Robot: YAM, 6 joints.
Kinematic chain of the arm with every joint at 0, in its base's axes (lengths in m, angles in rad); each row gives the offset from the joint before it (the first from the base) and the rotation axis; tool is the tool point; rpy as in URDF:
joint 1: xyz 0 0 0.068 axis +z
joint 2: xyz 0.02 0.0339 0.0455 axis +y
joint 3: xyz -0.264 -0.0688 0 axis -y
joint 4: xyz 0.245 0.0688 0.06 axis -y
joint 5: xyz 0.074 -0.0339 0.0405 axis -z
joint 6: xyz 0.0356 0 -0.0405 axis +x
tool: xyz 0 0 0 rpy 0 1.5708 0
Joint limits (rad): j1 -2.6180..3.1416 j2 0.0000..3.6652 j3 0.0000..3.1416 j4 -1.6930..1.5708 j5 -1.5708..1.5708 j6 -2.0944..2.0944
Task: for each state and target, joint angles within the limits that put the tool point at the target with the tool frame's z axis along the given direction. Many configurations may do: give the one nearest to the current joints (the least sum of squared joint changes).
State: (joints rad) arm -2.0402 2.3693 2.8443 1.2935 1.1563 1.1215
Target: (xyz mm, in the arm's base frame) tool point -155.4 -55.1 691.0 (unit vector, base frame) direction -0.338 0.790 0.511
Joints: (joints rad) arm -2.6156 1.7733 2.6637 0.8818 1.0220 1.1215
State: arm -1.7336 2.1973 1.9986 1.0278 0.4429 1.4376
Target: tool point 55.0 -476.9 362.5 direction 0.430 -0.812 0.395
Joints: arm -1.4824 2.0126 1.6333 0.8158 -0.3646 1.4376
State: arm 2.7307 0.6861 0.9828 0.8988 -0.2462 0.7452
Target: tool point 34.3 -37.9 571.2 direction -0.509 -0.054 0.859
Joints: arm 2.5401 0.5336 1.3990 0.2802 -0.3390 0.7452
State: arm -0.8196 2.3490 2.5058 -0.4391 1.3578 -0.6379
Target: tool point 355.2 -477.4 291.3 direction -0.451 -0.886 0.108
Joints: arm -0.8764 2.7201 2.6645 0.3243 1.1518 -0.6379
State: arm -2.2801 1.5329 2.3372 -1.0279 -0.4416 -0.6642
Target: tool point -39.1 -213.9 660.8 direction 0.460 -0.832 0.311
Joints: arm -1.8632 1.7337 2.8135 -0.6418 -0.7479 -0.6642
